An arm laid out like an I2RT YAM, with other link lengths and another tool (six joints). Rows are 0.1 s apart.
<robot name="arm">
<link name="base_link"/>
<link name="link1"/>
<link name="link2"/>
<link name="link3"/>
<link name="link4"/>
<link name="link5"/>
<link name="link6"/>
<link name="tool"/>
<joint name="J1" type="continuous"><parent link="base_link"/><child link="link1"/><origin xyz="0 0 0.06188" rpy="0 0 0"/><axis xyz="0 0 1"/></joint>
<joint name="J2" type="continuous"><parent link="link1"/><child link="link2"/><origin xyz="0.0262 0.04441 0.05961" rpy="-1.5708 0 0"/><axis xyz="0 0 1"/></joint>
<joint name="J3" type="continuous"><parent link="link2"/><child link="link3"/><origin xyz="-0.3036 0 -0.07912" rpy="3.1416 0 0"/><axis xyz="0 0 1"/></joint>
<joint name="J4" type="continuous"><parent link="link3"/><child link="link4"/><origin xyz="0.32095 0.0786 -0.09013" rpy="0 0 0"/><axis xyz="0 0 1"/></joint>
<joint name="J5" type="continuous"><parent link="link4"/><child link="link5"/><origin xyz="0.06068 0.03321 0.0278" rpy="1.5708 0 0"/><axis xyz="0 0 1"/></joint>
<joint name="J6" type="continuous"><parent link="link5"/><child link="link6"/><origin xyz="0.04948 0 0.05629" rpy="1.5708 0 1.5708"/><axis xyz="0 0 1"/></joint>
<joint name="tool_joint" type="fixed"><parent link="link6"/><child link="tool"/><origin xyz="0.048 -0.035 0.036" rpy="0 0.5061 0.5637"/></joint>
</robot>
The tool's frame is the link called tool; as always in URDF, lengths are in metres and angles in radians. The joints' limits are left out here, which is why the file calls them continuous.
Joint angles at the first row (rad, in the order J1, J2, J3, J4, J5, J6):
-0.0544 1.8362 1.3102 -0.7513 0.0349 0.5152
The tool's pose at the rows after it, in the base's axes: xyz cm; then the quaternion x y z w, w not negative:
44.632 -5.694 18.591 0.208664 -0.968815 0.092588 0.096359
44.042 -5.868 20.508 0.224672 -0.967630 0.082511 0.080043
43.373 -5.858 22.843 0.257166 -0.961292 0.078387 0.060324
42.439 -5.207 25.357 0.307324 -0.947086 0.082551 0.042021
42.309 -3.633 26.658 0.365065 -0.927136 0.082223 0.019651
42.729 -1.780 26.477 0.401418 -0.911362 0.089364 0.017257
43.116 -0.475 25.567 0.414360 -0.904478 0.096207 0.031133
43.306 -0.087 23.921 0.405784 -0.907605 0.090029 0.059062
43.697 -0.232 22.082 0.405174 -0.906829 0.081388 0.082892
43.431 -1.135 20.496 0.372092 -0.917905 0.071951 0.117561
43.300 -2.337 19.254 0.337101 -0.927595 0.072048 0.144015
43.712 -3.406 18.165 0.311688 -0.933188 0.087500 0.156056
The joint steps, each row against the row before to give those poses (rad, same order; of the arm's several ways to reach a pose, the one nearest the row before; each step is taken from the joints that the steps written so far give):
-0.0057 -0.0225 0.0007 -0.0080 -0.0484 -0.0260
-0.0141 -0.0511 0.0012 -0.0313 -0.0439 -0.0347
-0.0130 -0.0599 0.0030 -0.0404 -0.0492 -0.0690
-0.0003 -0.0675 0.0000 -0.0531 -0.0450 -0.0988
0.0194 -0.0355 -0.0004 -0.0221 -0.0557 -0.0935
0.0408 0.0061 -0.0011 0.0023 -0.0027 -0.0416
0.0363 0.0248 -0.0004 0.0030 0.0263 0.0000
0.0160 0.0397 0.0000 -0.0083 0.0233 0.0348
-0.0027 0.0446 0.0000 -0.0054 0.0034 0.0022
-0.0114 0.0374 -0.0004 -0.0171 0.0279 0.0607
-0.0176 0.0328 0.0000 -0.0027 0.0366 0.0522
-0.0133 0.0332 0.0000 0.0290 0.0484 0.0275

